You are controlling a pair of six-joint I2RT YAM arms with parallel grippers.
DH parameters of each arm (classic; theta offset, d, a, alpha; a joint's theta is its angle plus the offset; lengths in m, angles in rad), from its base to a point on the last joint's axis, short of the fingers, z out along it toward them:
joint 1: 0 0.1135 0.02 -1.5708
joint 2: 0 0 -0.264 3.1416
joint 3: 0.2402 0 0.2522 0
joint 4: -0.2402 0 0.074 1.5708
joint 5: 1.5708 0 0 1.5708
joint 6: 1.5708 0.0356 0 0
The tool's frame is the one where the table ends.
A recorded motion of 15 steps. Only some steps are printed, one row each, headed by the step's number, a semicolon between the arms.
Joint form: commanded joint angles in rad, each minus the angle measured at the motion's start. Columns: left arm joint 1, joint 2, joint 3, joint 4, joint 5, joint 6; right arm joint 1, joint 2, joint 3, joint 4, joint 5, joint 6.
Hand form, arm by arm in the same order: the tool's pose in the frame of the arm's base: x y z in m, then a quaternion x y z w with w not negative. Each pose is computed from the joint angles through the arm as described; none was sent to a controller.
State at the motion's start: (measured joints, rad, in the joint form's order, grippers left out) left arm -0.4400 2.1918 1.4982 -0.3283 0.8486 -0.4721; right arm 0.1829 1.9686 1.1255 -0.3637 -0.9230 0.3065
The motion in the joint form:
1: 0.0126 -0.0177 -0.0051 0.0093 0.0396 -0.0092; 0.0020 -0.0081 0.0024 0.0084 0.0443 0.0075
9: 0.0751 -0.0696 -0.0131 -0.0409 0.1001 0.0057; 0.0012 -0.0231 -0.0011 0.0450 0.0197 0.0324
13: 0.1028 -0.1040 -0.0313 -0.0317 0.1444 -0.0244; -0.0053 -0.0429 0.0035 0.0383 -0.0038 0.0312
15: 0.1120 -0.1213 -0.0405 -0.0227 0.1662 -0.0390; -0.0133 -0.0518 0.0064 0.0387 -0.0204 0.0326
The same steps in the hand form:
1: 0.3981 -0.2117 0.1421 0.09757 0.86941 -0.48202 0.04750; 0.3544 0.0942 0.1272 -0.02345 0.89187 0.44717 0.06379
9: 0.4022 -0.1846 0.1608 0.08371 0.85974 -0.50138 0.04953; 0.3562 0.0948 0.1335 -0.02508 0.88350 0.46160 0.07563
13: 0.4022 -0.1726 0.1716 0.07110 0.84963 -0.52024 0.04917; 0.3565 0.0929 0.1419 -0.02938 0.87728 0.47211 0.08140
15: 0.4014 -0.1685 0.1772 0.06836 0.84385 -0.52989 0.04966; 0.3573 0.0904 0.1462 -0.03000 0.87292 0.47935 0.08562

